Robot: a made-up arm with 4 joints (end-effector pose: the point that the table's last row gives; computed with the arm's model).
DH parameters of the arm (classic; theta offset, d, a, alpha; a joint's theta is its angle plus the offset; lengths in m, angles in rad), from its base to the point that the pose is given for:
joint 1: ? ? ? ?
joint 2: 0 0.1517 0.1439 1.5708
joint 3: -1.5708 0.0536 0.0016 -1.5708
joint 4: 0 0.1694 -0.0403 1.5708
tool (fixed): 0 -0.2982 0 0
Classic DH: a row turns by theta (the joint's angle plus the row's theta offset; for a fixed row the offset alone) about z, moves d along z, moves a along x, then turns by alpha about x.
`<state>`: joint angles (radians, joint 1 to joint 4).
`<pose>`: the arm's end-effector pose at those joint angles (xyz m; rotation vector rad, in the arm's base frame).
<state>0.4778 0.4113 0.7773 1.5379</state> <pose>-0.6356 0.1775 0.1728 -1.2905 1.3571 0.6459</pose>
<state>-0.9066 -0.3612 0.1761 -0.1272</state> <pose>0.4729 0.6013 -0.0035 0.2707 -0.3108 -0.7430</pose>
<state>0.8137 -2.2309 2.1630 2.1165</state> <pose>-0.3015 0.0613 -0.1441 -0.0917 -0.5873 1.9922</pose>
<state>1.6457 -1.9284 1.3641 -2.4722</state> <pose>0.0384 -0.2706 0.3937 2.3491 0.0071 -1.6979</pose>
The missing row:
joint 1: 1.5708 0.1181 0.3651 -1.5708
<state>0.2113 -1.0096 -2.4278 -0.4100</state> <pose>-0.2157 0.5103 -0.0403 -0.1019 0.9259 -1.9326</pose>
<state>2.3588 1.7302 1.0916 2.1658</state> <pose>-0.1448 -0.7194 0.0537 -2.2097 -0.7749 -0.6250</pose>
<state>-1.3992 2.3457 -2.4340 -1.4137</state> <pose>0.4113 0.3370 0.2649 2.1442 0.6626 -0.6161</pose>
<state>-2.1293 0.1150 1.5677 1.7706</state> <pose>0.3786 0.1431 0.2852 0.5273 1.8293 -0.3834</pose>
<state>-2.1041 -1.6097 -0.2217 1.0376</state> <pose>0.5514 0.1197 0.4901 1.6347 -0.8831 -0.8177</pose>
